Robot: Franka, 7 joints.
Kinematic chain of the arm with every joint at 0, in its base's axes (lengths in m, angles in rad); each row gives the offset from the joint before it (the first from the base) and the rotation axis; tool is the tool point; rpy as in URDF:
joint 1: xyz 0 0 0.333 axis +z
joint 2: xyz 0 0 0 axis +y
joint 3: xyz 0 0 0.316 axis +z
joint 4: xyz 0.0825 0 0 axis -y
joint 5: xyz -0.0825 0 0.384 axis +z
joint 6: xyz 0 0 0 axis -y
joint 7: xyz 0.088 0 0 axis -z
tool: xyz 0 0 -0.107 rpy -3.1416 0 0
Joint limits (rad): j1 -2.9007..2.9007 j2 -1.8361..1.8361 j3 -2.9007..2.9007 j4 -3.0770..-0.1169 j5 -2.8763..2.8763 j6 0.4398..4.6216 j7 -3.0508..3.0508
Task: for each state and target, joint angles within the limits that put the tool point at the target. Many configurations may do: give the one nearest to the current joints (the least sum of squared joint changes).
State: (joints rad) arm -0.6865 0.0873 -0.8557 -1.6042 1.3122 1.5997 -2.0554
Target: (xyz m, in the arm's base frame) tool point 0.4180 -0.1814 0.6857
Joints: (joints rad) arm -0.2650 -0.2559 -0.3519 -1.8663 1.2379 1.3027 -2.0554
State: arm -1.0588 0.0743 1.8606 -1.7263 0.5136 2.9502 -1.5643
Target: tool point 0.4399 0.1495 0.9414
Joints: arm -1.3049 0.4757 2.2238 -1.4682 0.4660 3.1551 -1.5643
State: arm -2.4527 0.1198 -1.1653 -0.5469 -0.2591 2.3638 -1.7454
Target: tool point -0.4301 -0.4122 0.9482
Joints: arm -2.0525 0.5891 -0.9870 -0.4479 -0.2622 2.4978 -1.7454
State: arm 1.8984 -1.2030 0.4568 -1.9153 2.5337 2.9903 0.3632
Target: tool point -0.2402 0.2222 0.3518
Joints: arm 1.9174 -0.5603 0.6504 -2.7402 2.6400 3.0134 0.3632
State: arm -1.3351 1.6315 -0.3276 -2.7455 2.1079 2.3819 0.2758
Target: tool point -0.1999 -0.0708 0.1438
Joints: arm -0.6050 1.2503 -0.6525 -2.9765 2.1271 2.9048 0.2758
